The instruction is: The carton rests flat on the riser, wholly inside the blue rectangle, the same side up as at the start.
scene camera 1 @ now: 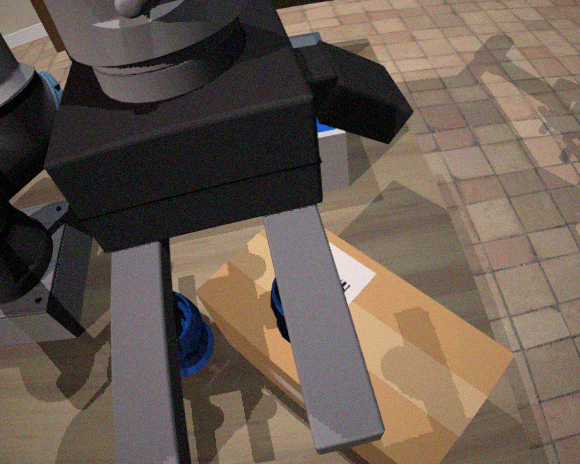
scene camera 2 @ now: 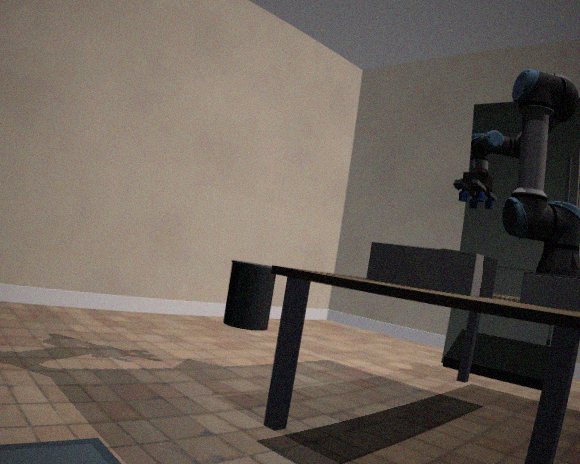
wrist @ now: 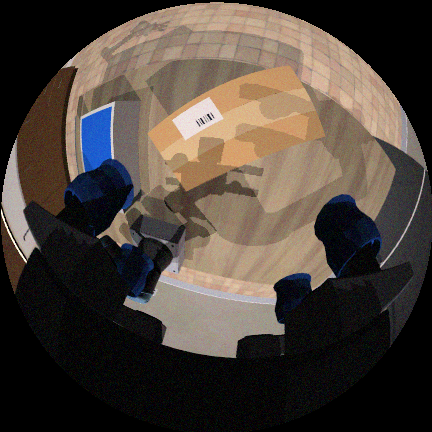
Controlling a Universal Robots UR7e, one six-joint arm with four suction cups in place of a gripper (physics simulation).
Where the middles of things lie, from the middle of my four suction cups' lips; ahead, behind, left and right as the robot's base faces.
Now: the brown cardboard carton (scene camera 1: 431,371) 29 cm below my suction cup, 7 cm ahead of it and 1 cm to the left of it. Also, from my suction cup: grey riser (scene camera 2: 471,274) (42 cm to the left, 30 cm below, 2 cm behind).
